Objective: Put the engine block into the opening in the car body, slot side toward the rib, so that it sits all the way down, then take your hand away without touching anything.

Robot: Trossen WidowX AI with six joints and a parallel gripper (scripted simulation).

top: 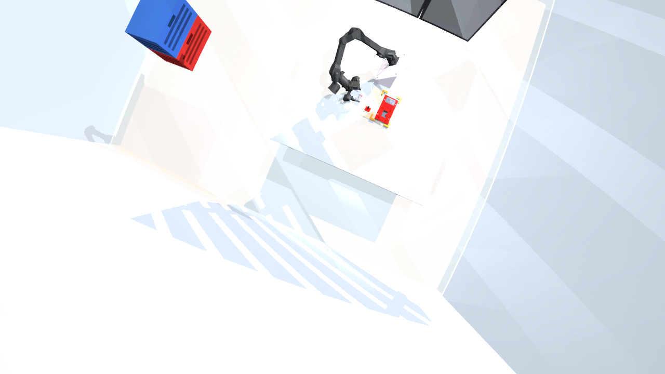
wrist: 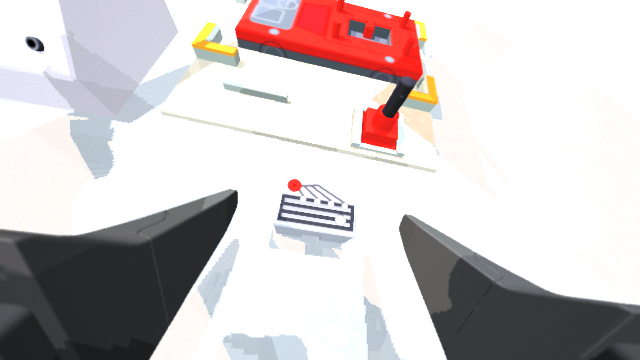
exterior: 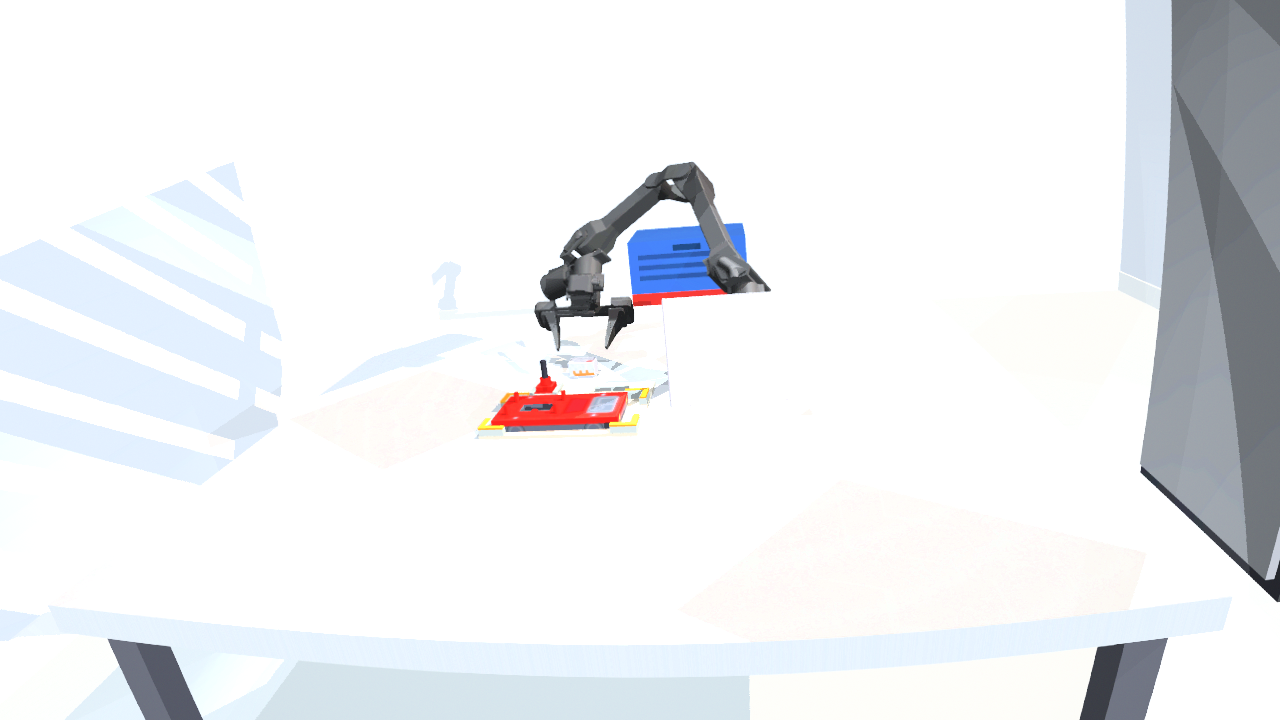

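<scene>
The white engine block is 40 mm below my gripper tip.
</scene>
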